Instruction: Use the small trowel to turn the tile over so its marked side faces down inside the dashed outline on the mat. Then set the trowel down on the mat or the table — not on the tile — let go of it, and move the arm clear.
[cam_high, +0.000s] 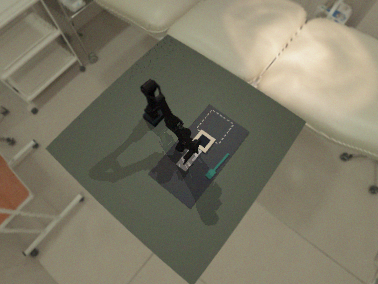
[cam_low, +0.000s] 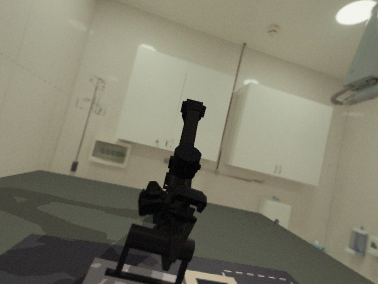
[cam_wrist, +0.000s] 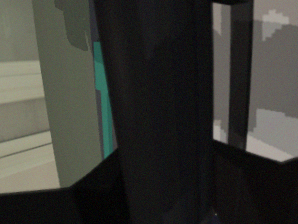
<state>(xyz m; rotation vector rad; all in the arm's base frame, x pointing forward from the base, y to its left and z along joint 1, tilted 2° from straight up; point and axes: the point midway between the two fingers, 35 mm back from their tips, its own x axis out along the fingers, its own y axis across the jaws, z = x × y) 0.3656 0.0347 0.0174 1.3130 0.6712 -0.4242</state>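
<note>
Right now my gripper tip is 4 cm to the right of the dark grey mat and 8 cm above it. Also, from my gripper tip: teal trowel: 14 cm ahead, 4 cm to the left, 5 cm below; tan tile: 5 cm behind, 10 cm to the left, 5 cm below.
</note>
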